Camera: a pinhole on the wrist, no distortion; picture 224 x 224 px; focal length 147.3 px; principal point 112.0 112.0 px. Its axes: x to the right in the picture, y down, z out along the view. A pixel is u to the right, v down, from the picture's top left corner.
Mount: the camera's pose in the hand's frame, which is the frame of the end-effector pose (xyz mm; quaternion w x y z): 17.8 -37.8 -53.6 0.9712 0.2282 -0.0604 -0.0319
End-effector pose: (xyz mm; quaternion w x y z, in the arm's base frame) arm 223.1 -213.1 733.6 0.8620 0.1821 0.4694 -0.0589
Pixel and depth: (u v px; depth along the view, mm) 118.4 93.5 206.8
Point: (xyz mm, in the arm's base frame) 274.8 -398.8 754.2
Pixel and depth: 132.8 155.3 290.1
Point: 404.8 -388.4 812.0
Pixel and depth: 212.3 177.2 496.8
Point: 771.9 -468.2 722.2
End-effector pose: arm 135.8 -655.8 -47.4 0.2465 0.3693 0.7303 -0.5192
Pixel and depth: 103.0 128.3 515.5
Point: 6.5 -1119.2 -11.9
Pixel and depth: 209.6 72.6 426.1
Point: -295.2 -939.8 -123.8
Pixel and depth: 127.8 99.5 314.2
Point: -35.9 -895.6 -10.8
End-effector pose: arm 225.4 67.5 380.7 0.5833 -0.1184 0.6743 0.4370
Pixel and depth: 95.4 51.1 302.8
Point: 536.8 -5.1 317.9
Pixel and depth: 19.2 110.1 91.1
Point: 304.0 21.3 394.2
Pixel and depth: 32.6 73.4 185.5
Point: 413.8 -3.2 411.8
